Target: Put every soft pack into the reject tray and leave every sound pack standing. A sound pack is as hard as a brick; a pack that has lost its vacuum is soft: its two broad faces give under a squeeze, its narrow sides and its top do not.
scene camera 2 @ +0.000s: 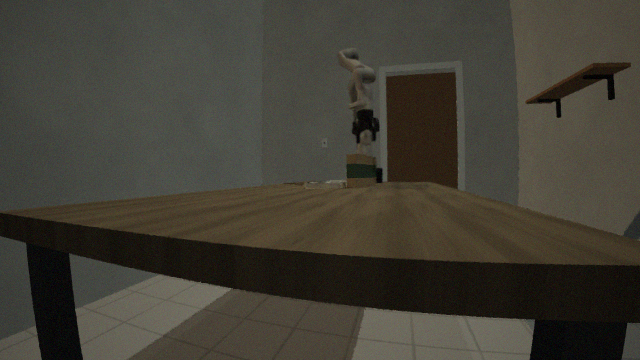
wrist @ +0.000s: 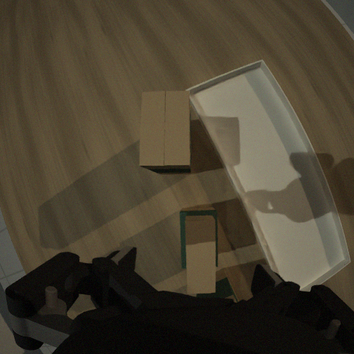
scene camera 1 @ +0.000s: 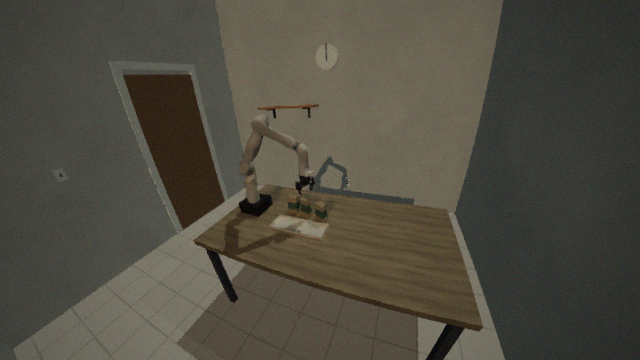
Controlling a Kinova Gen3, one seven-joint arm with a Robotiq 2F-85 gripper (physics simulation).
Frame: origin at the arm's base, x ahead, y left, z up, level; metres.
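Seen in the pictures: gripper, between the fingertips: (scene camera 2: 365, 142) (scene camera 1: 306, 192); arm's base, origin of its link: (scene camera 1: 254, 200).
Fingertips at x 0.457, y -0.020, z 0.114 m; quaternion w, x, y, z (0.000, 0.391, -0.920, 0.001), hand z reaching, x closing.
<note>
Pixels of each thing's top centre, then the offset from my fingertips to it. Level surfaces: height alone.
- white reject tray, centre of its top: (scene camera 2: 333, 181) (scene camera 1: 298, 224) dz -0.182, dx -0.031, dy -0.152 m
- right pack, centre of its top: (scene camera 2: 356, 154) (scene camera 1: 320, 203) dz -0.064, dx +0.113, dy -0.045 m
- middle pack, centre of its top: (scene camera 1: 305, 204) dz -0.104, dx -0.014, dy +0.000 m
- left pack, centre of its top: (scene camera 1: 292, 201) dz -0.104, dx -0.123, dy +0.022 m
- wooden table, height of its surface: dz -0.205 m
Three tan packs with green bands stand upright in a row beside the white reject tray (scene camera 1: 316, 230) (scene camera 2: 325, 185) (wrist: 250, 107): the right pack (scene camera 1: 321, 210) (scene camera 2: 361, 170) (wrist: 165, 129), the middle pack (scene camera 1: 305, 206) (wrist: 201, 272) and the left pack (scene camera 1: 293, 204) (wrist: 221, 289). In the wrist view the left pack is mostly hidden by the middle pack and the gripper. In scene camera 2 the right pack hides the others. No pack lies in the tray. My gripper (scene camera 1: 306, 190) (scene camera 2: 366, 140) (wrist: 194, 270) is open and empty, above the row near the middle pack. Softness cannot be seen.
The arm's black base (scene camera 1: 255, 205) stands on the wooden table (scene camera 1: 395, 250) (scene camera 2: 300, 220) left of the packs. A wall shelf (scene camera 1: 288, 107) (scene camera 2: 580, 82) hangs behind the arm. Shadows of the arm and packs fall across the table and tray.
</note>
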